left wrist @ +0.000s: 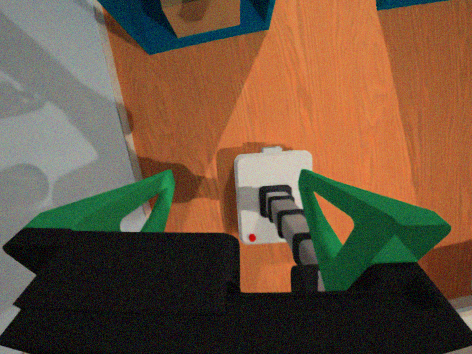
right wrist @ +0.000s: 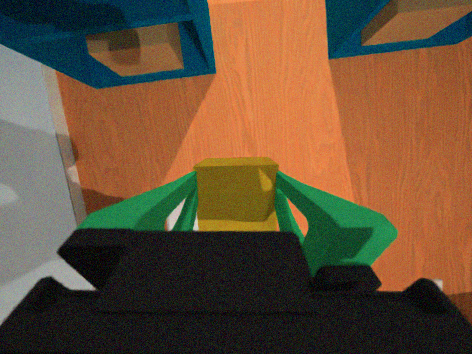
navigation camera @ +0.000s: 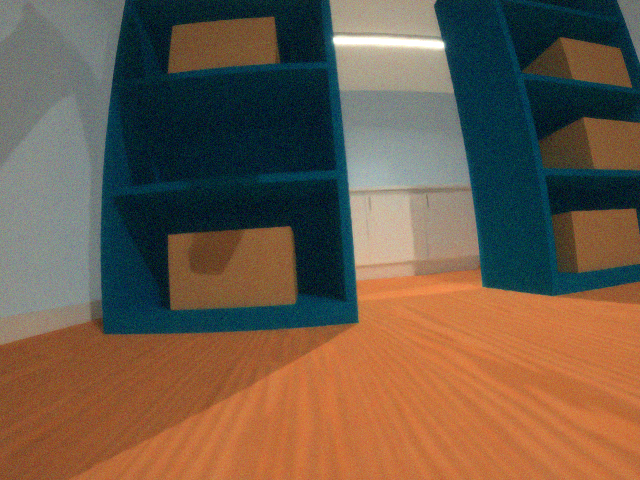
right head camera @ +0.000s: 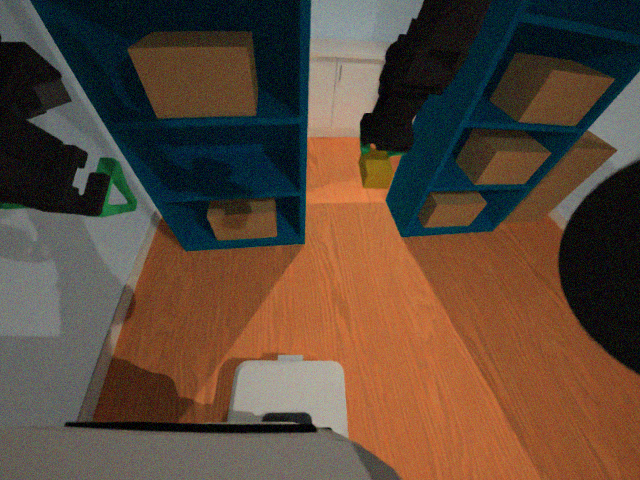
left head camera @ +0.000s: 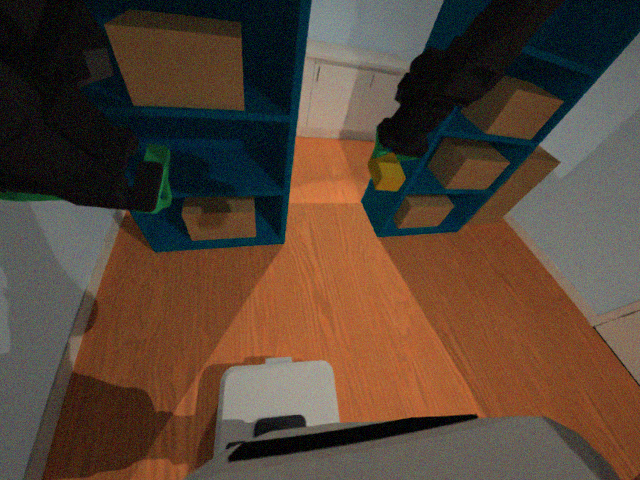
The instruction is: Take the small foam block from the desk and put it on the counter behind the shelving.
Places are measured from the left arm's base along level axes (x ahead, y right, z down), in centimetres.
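Pixels of known places: left gripper, fingertip midpoint: (left wrist: 236, 176) (right head camera: 103, 203) (left head camera: 128, 197); right gripper, fingertip midpoint: (right wrist: 236, 177) (right head camera: 374, 154) (left head camera: 384, 157).
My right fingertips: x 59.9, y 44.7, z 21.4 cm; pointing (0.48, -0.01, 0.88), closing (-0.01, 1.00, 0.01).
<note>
Behind a point stands the place of what it marks.
The small yellow foam block (left head camera: 386, 172) {y 43.1, x 53.2, z 21.3 cm} (right head camera: 376, 170) {y 44.0, x 53.1, z 21.3 cm} (right wrist: 237, 192) {y 44.8, x 58.9, z 20.6 cm} is held between the green fingers of my right gripper (right wrist: 236, 177) {y 44.7, x 59.9, z 21.5 cm}, which is shut on it. In both head views it hangs in front of the gap between two blue shelving units. My left gripper (left wrist: 236, 176) {y 0.2, x 33.2, z 14.0 cm} is open, with its green fingers wide apart and no object between them. The counter (left head camera: 356, 54) {y 101.5, x 309.0, z 50.0 cm} (right head camera: 351, 50) {y 69.6, x 294.0, z 50.0 cm} (navigation camera: 408, 189) {y 101.2, x 286.8, z 54.2 cm} stands beyond the gap, with pale cabinet doors under it. The desk does not show in these views.
A blue shelving unit (left head camera: 292, 180) {y 28.2, x 121.9, z 79.4 cm} (right head camera: 302, 180) {y 26.2, x 121.6, z 78.7 cm} (navigation camera: 343, 206) {y 26.1, x 121.7, z 100.9 cm} with brown boxes stands left of the gap. Another blue shelving unit (right head camera: 429, 165) {y 108.6, x 139.0, z 75.5 cm} (navigation camera: 465, 155) with boxes stands to the right. A wall (left head camera: 46, 248) {y -89.2, x 83.4, z 97.3 cm} runs along the left. The wooden floor (left head camera: 330, 289) {y 60.2, x 82.0, z 141.0 cm} (navigation camera: 361, 392) {y 24.7, x 75.1, z 141.0 cm} leads through the gap.
</note>
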